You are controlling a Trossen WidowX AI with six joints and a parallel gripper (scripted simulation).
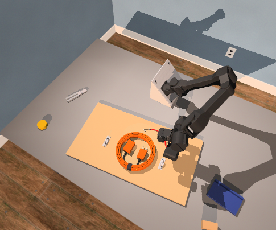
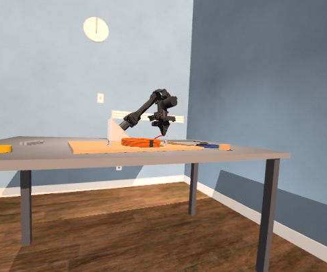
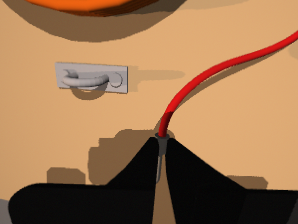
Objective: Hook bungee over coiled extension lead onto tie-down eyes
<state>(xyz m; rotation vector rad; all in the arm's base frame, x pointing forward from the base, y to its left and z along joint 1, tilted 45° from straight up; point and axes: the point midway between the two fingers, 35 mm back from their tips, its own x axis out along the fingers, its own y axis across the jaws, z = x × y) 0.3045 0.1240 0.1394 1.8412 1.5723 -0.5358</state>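
Now: hand 16 cm to the left of the coiled extension lead, 9 cm short of it and 6 cm above it. Round my hand: grey tool: 64 cm to the right, 8 cm below, 6 cm behind; then wooden board: 17 cm to the right, 8 cm below, 6 cm ahead; then small wooden block: 28 cm to the left, 21 cm ahead, 8 cm below.
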